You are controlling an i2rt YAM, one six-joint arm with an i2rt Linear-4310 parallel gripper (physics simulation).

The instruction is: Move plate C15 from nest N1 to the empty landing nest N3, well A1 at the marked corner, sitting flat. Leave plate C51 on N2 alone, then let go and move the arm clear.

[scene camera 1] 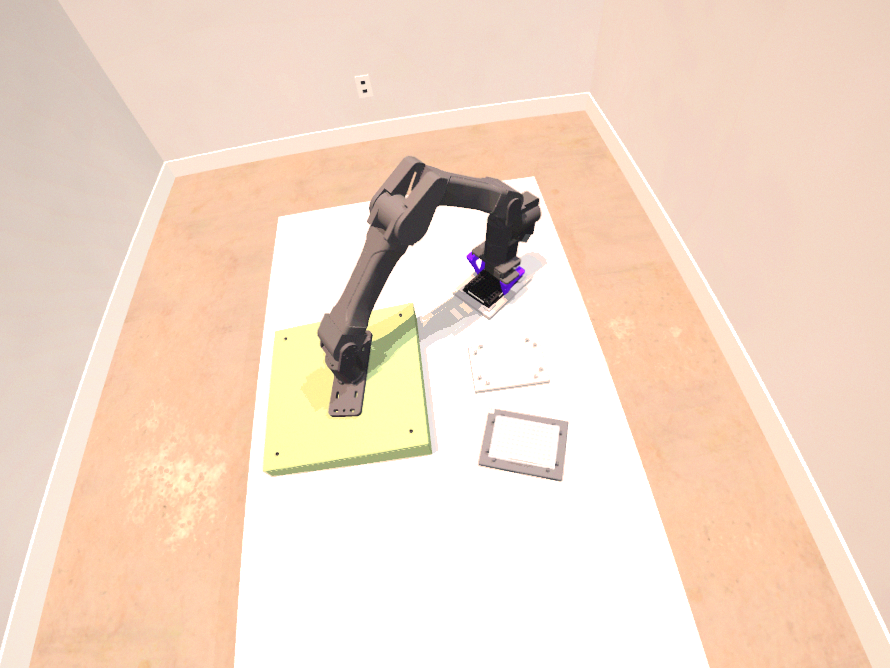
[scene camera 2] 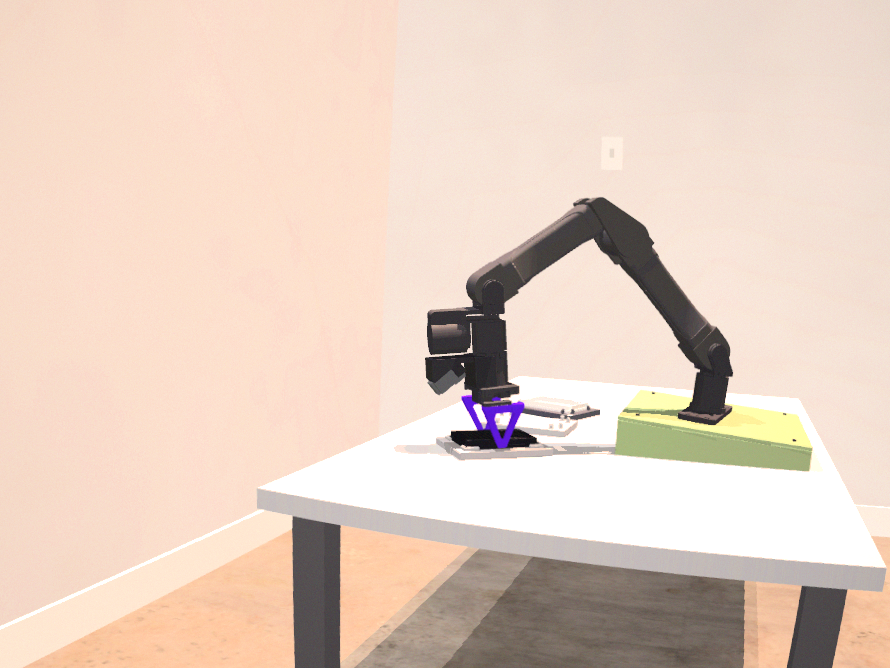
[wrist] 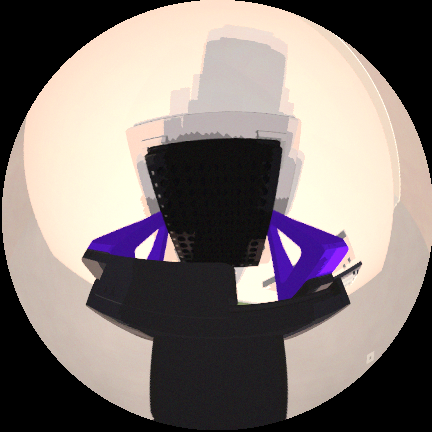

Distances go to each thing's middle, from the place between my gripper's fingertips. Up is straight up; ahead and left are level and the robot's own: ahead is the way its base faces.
The black perforated plate (scene camera 2: 484,439) lies 10 mm above my hand.
